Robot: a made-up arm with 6 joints. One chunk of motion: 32 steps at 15 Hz.
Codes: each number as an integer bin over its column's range. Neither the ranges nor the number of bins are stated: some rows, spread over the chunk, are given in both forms.
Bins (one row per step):
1: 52 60 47 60 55 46
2: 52 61 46 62 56 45
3: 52 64 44 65 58 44
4: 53 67 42 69 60 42
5: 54 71 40 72 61 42
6: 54 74 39 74 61 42
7: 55 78 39 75 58 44
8: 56 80 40 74 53 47
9: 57 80 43 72 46 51
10: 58 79 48 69 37 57
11: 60 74 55 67 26 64
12: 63 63 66 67 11 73
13: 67 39 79 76 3 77
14: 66 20 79 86 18 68
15: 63 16 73 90 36 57
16: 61 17 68 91 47 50
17: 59 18 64 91 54 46
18: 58 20 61 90 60 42
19: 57 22 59 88 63 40
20: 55 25 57 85 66 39
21: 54 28 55 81 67 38
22: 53 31 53 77 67 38
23: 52 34 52 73 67 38
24: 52 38 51 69 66 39
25: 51 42 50 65 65 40
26: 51 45 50 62 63 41
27: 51 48 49 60 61 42
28: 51 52 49 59 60 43
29: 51 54 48 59 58 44
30: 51 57 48 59 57 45
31: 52 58 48 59 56 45
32: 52 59 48 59 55 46
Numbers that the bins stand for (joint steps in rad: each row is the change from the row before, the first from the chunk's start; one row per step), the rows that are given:
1: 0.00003 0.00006 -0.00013 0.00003 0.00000 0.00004
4: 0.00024 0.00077 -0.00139 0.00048 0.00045 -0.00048
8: 0.00088 0.00208 -0.00190 0.00074 -0.00018 0.00017
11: 0.00173 0.00147 0.00189 0.00038 -0.00264 0.00240
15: 0.00236 -0.00438 0.00643 0.00155 -0.00173 0.00148
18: 0.00130 -0.00398 0.00340 0.00155 0.00045 -0.00048
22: 0.00024 -0.00287 0.00138 0.00089 0.00109 -0.00101
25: -0.00018 -0.00176 0.00063 0.00028 0.00091 -0.00075
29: -0.00018 -0.00055 0.00012 -0.00002 0.00027 -0.00022
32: 0.00003 -0.00004 0.00012 -0.00002 0.00000 0.00004
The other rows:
2: 0.00003 0.00016 -0.00038 0.00013 0.00009 -0.00009
3: 0.00003 0.00046 -0.00089 0.00028 0.00027 -0.00022
5: 0.00045 0.00117 -0.00190 0.00064 0.00055 -0.00048
6: 0.00045 0.00147 -0.00215 0.00074 0.00055 -0.00048
7: 0.00067 0.00188 -0.00215 0.00079 0.00027 -0.00022
9: 0.00109 0.00208 -0.00114 0.00064 -0.00082 0.00070
10: 0.00130 0.00198 0.00012 0.00048 -0.00164 0.00148
12: 0.00236 0.00036 0.00467 0.00038 -0.00400 0.00359
13: 0.00321 -0.00206 0.00795 0.00084 -0.00473 0.00411
14: 0.00300 -0.00398 0.00795 0.00134 -0.00336 0.00293
16: 0.00194 -0.00428 0.00517 0.00160 -0.00073 0.00057
17: 0.00152 -0.00418 0.00416 0.00160 -0.00009 0.00004
19: 0.00109 -0.00378 0.00290 0.00144 0.00073 -0.00075
20: 0.00067 -0.00347 0.00239 0.00129 0.00100 -0.00088
21: 0.00045 -0.00317 0.00189 0.00109 0.00109 -0.00101
23: 0.00003 -0.00257 0.00113 0.00069 0.00109 -0.00101
24: 0.00003 -0.00216 0.00088 0.00048 0.00100 -0.00088
26: -0.00018 -0.00145 0.00063 0.00013 0.00073 -0.00062
27: -0.00018 -0.00115 0.00037 0.00003 0.00055 -0.00048
28: -0.00018 -0.00075 0.00037 -0.00002 0.00045 -0.00035
30: -0.00018 -0.00024 0.00012 -0.00002 0.00018 -0.00009
31: 0.00003 -0.00014 0.00012 -0.00002 0.00009 -0.00009

